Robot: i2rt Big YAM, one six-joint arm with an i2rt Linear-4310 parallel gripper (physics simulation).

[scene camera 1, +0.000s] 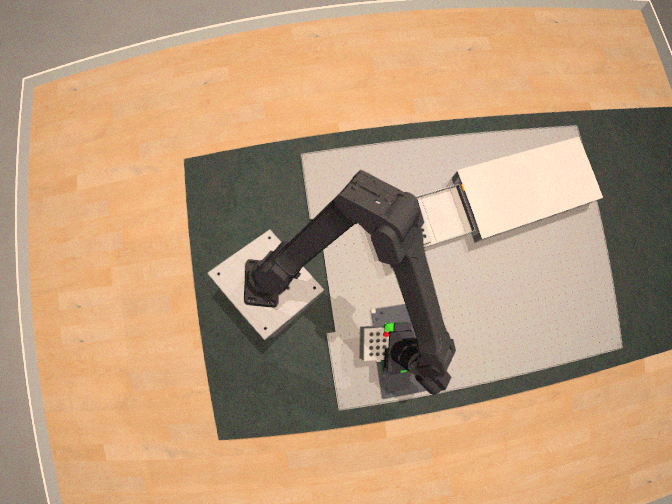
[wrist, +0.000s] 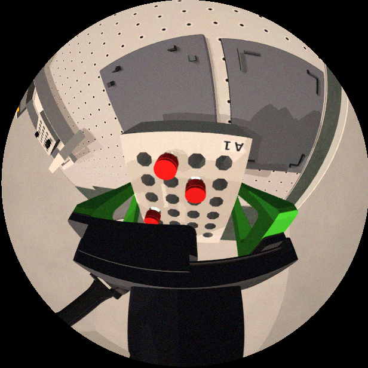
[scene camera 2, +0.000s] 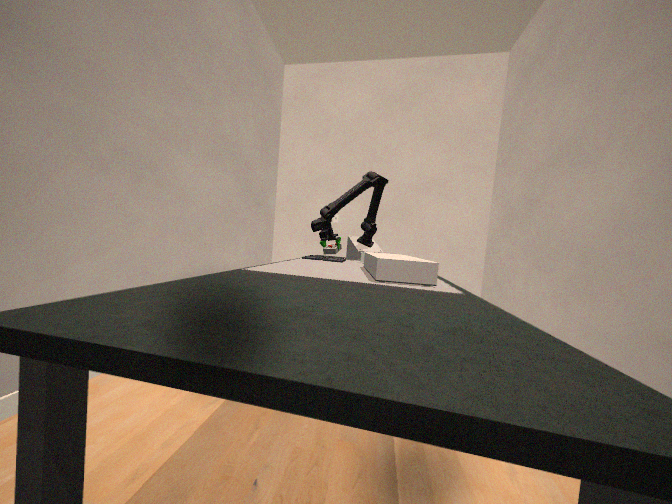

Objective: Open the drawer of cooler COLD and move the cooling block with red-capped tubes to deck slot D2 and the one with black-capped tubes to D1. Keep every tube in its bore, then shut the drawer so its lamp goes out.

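Observation:
My gripper (scene camera 1: 396,349) (scene camera 2: 331,245) (wrist: 184,183) is shut on the white cooling block (scene camera 1: 373,343) (scene camera 2: 330,250) (wrist: 185,145) marked A1. The block hangs above the dark deck plates. Three red-capped tubes (wrist: 166,167) stand in its bores in the wrist view; its near rows are partly hidden. Two grey deck plates, one at the left (wrist: 160,85) and one at the right (wrist: 275,85), lie beyond it; their labels do not show. The drawer (scene camera 1: 446,215) of the cooler (scene camera 1: 529,187) (scene camera 2: 401,267) is open. The block with black-capped tubes (wrist: 44,132) sits in it. An orange lamp (scene camera 1: 463,187) (wrist: 18,111) shows on the cooler.
The arm passes over the front of the drawer in scene camera 1 and hides its handle. The arm's base stands on a pale square pedestal (scene camera 1: 233,276) to the left. A perforated light board (scene camera 1: 531,292) lies under the cooler and plates, on the dark green table (scene camera 1: 244,379) (scene camera 2: 379,336).

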